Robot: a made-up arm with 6 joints. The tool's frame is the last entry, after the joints. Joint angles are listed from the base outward.
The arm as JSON. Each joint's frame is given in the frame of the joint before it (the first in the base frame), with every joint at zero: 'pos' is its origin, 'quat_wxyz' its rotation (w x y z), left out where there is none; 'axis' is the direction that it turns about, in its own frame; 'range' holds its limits. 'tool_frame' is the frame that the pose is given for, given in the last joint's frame.
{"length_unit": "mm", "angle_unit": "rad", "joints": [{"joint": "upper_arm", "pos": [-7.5, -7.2, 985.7], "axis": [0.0, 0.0, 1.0], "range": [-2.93, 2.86]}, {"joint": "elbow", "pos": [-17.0, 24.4, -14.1], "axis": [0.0, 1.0, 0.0], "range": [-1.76, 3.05]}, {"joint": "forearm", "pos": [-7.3, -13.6, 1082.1], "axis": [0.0, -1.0, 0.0], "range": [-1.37, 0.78]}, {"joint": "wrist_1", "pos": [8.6, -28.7, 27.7], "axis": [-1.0, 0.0, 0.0], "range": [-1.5, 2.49]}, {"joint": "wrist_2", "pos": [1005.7, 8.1, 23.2], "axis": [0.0, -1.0, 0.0], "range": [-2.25, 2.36]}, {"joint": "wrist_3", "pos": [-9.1, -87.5, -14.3], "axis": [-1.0, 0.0, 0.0], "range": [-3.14, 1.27]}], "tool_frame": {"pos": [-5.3, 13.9, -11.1], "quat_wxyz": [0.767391, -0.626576, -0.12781, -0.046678]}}
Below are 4 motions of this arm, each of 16 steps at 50 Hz.
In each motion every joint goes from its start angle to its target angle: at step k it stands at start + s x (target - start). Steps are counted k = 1, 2, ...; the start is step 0. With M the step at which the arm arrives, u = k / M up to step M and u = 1 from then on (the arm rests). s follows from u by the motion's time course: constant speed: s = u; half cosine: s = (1 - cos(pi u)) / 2; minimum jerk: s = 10 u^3 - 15 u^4 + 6 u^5.
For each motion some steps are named. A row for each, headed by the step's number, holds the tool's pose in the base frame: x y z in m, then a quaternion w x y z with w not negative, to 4 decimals.
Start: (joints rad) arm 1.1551 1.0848 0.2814 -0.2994 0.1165 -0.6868
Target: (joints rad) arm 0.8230 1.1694 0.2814 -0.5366 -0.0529 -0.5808
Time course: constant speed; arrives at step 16
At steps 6, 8, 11, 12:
6: 0.8988 1.3525 0.7188 0.8335 -0.3160 0.1589 0.4244
8: 0.9517 1.3105 0.7005 0.8384 -0.3125 0.1827 0.4075
11: 1.0271 1.2433 0.6731 0.8446 -0.3051 0.2179 0.3823
12: 1.0512 1.2199 0.6640 0.8464 -0.3020 0.2295 0.3739

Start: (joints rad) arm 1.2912 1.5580 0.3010 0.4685 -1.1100 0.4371
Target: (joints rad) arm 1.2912 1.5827 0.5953 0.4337 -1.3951 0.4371
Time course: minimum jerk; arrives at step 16
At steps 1, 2, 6, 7, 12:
1: 0.4598 1.3615 0.0848 0.3093 0.6448 -0.1221 -0.6882
2: 0.4608 1.3648 0.0858 0.3089 0.6453 -0.1228 -0.6878
6: 0.4778 1.4266 0.1085 0.3017 0.6529 -0.1349 -0.6816
7: 0.4848 1.4519 0.1193 0.2984 0.6558 -0.1400 -0.6792
12: 0.5163 1.5654 0.1801 0.2819 0.6673 -0.1641 -0.6695

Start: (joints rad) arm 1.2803 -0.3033 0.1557 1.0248 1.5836 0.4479
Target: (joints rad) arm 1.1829 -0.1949 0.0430 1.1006 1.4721 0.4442
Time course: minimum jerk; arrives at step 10
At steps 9, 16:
9: 0.3197 0.6759 2.3708 0.0898 -0.1374 -0.9501 -0.2652
16: 0.3209 0.6772 2.3692 0.0897 -0.1384 -0.9503 -0.2641

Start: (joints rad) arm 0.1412 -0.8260 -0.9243 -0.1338 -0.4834 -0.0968
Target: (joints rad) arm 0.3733 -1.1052 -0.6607 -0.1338 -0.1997 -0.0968
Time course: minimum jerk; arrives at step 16
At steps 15, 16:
15: -0.0679 -0.1190 1.8980 0.8196 -0.4719 -0.3227 0.0380
16: -0.0686 -0.1194 1.8984 0.8195 -0.4716 -0.3235 0.0376

